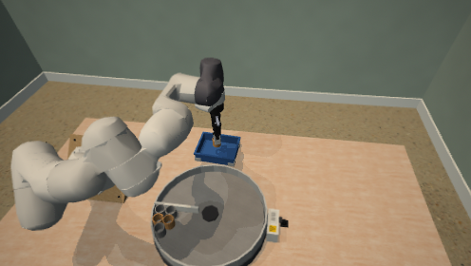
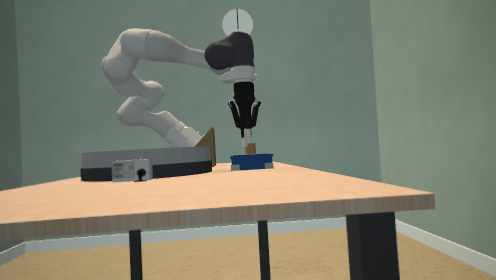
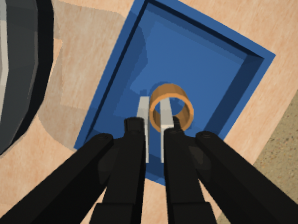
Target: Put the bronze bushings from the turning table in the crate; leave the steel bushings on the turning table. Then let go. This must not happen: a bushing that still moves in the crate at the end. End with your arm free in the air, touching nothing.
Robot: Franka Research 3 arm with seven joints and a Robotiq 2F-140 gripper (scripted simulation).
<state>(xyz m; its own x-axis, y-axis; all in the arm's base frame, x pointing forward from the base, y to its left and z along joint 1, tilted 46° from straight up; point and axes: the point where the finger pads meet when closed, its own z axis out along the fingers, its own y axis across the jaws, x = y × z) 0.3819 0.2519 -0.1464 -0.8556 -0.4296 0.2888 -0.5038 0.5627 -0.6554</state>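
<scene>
Right now my hand is 1 cm to the right of the blue crate and 9 cm above it. Round my hand: grey turning table (8 cm ahead, 34 cm to the right, 6 cm below).
</scene>
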